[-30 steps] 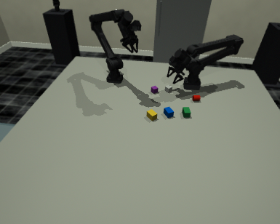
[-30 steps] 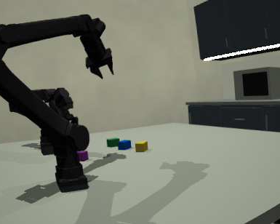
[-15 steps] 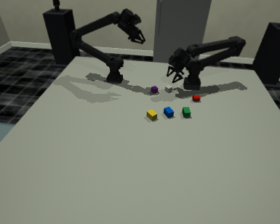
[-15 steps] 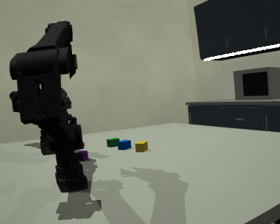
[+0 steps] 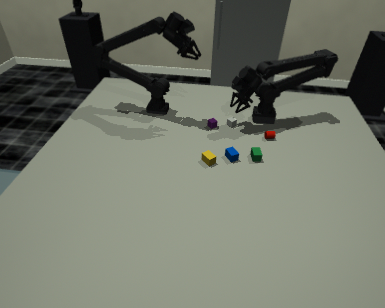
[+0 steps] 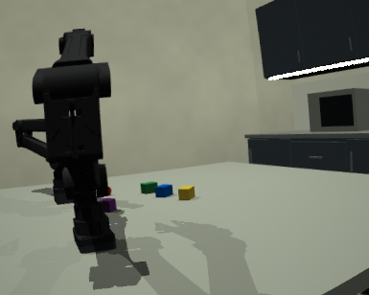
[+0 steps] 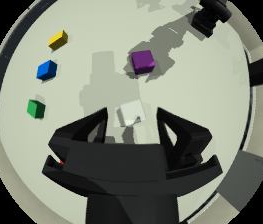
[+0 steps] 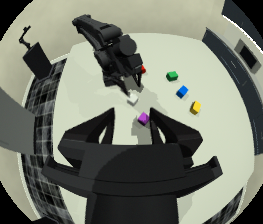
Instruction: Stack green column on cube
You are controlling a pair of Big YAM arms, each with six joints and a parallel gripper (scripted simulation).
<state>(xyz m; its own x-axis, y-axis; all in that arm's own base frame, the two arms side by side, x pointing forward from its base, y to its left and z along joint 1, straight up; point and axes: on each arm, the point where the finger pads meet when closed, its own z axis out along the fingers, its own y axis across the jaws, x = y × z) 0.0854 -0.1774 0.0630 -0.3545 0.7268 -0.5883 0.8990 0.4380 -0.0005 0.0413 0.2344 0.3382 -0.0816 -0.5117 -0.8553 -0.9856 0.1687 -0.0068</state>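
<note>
Right now the green column is 260 mm ahead of my left hand, 120 mm to the left of it and 90 mm below it. The rest, counted from my left hand: red block 90 mm ahead, 200 mm to the left, 90 mm below; white cube 90 mm below; purple cube 30 mm ahead, 110 mm to the right, 90 mm below.
</note>
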